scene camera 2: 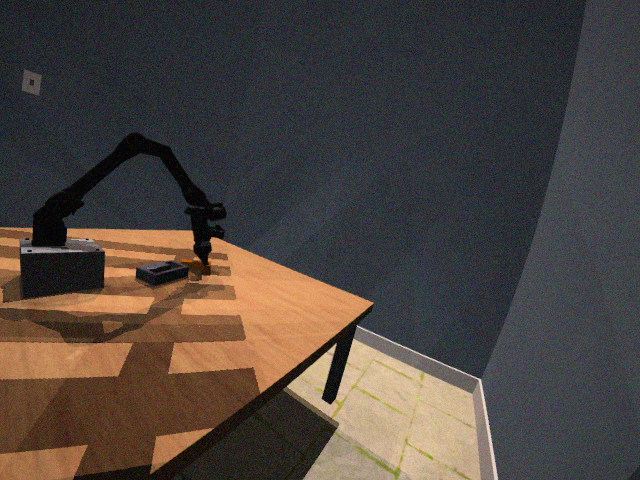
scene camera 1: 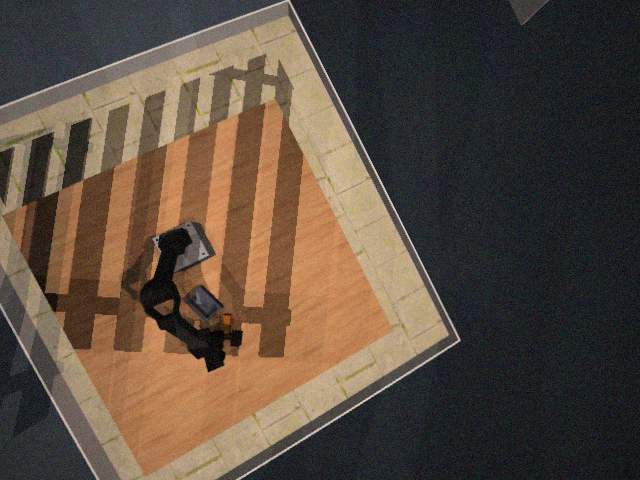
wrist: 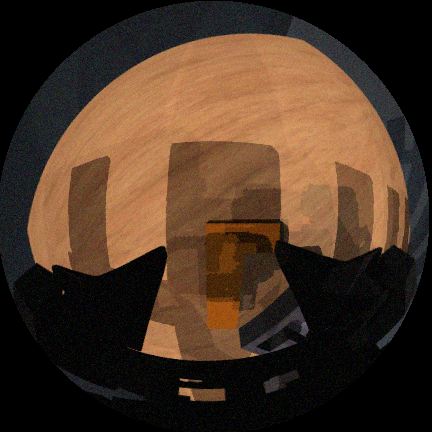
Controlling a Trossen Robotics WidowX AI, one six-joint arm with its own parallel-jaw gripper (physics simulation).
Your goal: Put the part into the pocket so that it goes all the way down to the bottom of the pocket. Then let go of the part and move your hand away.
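Where they show: gripper, fingertip midpoint: (scene camera 2: 205,261) (scene camera 1: 225,335) (wrist: 221,249); arm's base, origin of the base link: (scene camera 2: 48,243) (scene camera 1: 182,239).
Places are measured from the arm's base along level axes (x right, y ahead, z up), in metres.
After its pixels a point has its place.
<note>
The part is an orange L-shaped piece (scene camera 1: 226,321) {z -0.075, x 0.008, y 0.404 m} (scene camera 2: 191,262) {z -0.075, x 0.026, y 0.407 m} (wrist: 222,315) {z -0.075, x 0.005, y 0.398 m} lying on the table beside the pocket block, outside the pocket. The pocket block (scene camera 2: 170,276) {z -0.087, x 0.111, y 0.294 m} (wrist: 270,315) {z -0.086, x 0.046, y 0.357 m} is a dark grey box with a recess in its top; it also shows in scene camera 1 (scene camera 1: 213,312) {z -0.069, x 0.040, y 0.341 m}. My gripper (scene camera 2: 205,262) {z -0.070, x 0.037, y 0.460 m} (wrist: 221,249) {z -0.070, x 0.037, y 0.460 m} is open and low over the part. In the wrist view the part shows between the spread fingertips, nearer the right one, with its short arm reaching toward that finger. The fingers are hidden from above. Their contact with the part cannot be told.
The arm's grey base box (scene camera 1: 199,251) {z -0.003, x -0.041, y 0.076 m} (scene camera 2: 62,271) {z -0.046, x 0.099, y 0.023 m} stands on the wooden table (scene camera 1: 330,289) {z -0.105, x -0.483, y 0.491 m} (scene camera 2: 289,320) {z -0.105, x 0.499, y 0.468 m}, with the pocket block between it and the gripper. The table's edge runs behind the gripper in scene camera 2. Striped shadows cross the table.
</note>
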